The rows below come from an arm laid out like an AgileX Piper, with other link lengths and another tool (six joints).
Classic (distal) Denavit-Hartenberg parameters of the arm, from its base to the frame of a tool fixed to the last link. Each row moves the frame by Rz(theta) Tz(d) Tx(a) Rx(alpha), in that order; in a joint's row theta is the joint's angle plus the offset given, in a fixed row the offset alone. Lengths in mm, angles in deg.
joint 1: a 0  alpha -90  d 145.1  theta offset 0
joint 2: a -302.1  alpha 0  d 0  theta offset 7.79
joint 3: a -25.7  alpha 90  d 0  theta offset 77.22
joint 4: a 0  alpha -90  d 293.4  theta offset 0
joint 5: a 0  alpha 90  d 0  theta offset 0
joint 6: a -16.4  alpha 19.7  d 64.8  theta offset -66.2
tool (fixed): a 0  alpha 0  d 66.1  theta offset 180
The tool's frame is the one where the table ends.
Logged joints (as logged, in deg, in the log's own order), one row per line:
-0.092 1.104 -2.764 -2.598 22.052 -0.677
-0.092 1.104 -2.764 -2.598 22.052 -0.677
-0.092 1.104 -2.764 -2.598 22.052 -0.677
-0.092 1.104 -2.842 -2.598 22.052 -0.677
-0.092 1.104 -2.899 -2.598 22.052 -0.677
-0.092 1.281 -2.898 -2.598 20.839 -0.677
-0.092 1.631 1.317 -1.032 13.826 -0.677
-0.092 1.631 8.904 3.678 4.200 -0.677
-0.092 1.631 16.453 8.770 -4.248 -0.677
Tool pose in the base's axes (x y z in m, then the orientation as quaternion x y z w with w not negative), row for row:
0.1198 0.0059 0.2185 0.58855 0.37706 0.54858 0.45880
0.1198 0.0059 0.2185 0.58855 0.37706 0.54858 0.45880
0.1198 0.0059 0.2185 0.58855 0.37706 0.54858 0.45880
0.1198 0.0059 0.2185 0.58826 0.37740 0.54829 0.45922
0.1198 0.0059 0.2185 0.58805 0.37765 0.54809 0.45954
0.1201 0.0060 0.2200 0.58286 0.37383 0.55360 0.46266
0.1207 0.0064 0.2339 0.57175 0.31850 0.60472 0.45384
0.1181 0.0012 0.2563 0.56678 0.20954 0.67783 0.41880
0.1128 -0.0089 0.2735 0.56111 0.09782 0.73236 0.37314
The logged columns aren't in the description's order. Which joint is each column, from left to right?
Columns, left to right: joint 1, joint 3, joint 4, joint 6, joint 5, joint 2.
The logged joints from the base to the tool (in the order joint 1, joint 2, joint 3, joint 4, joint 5, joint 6), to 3 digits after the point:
-0.092 -0.677 1.104 -2.764 22.052 -2.598
-0.092 -0.677 1.104 -2.764 22.052 -2.598
-0.092 -0.677 1.104 -2.764 22.052 -2.598
-0.092 -0.677 1.104 -2.842 22.052 -2.598
-0.092 -0.677 1.104 -2.899 22.052 -2.598
-0.092 -0.677 1.281 -2.898 20.839 -2.598
-0.092 -0.677 1.631 1.317 13.826 -1.032
-0.092 -0.677 1.631 8.904 4.200 3.678
-0.092 -0.677 1.631 16.453 -4.248 8.770

